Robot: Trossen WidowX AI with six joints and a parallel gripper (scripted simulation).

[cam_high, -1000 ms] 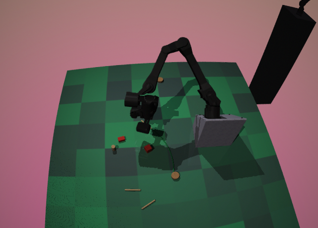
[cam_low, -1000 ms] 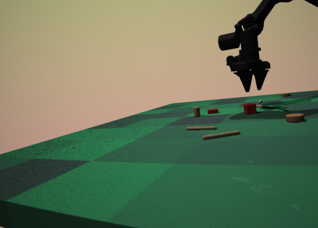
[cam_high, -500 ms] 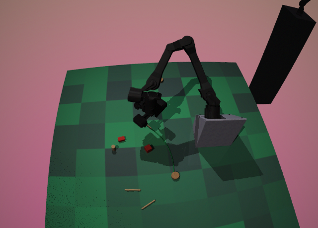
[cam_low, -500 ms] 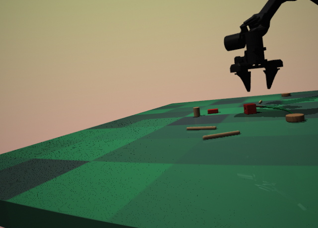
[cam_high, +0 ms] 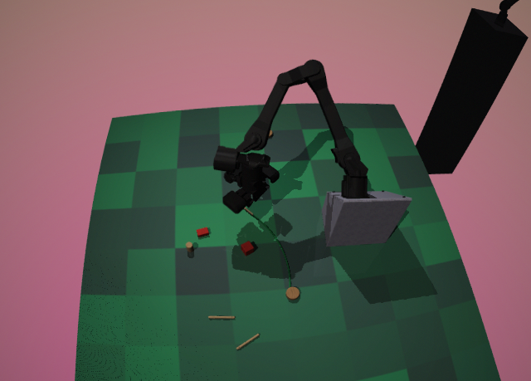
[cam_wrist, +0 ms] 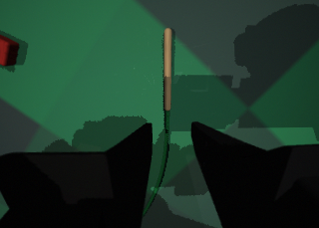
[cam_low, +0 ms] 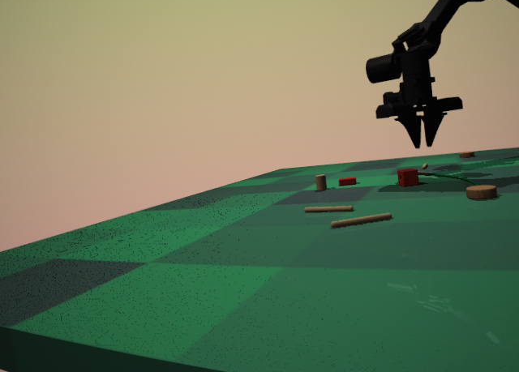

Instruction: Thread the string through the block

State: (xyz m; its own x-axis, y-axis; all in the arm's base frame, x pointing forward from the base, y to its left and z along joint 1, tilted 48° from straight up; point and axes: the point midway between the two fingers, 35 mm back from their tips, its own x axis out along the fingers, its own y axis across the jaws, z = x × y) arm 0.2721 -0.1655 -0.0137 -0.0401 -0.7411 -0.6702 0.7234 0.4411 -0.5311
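My gripper tip is now 1 cm short of the thin wooden stick, 1 cm to the left of it and 6 cm above it. The rest, counted from my gripper tip: wooden peg (20 cm ahead, 12 cm to the left, 5 cm below); round wooden button (10 cm behind, 29 cm to the left, 5 cm below); flat red piece (16 cm ahead, 7 cm to the left, 5 cm below).
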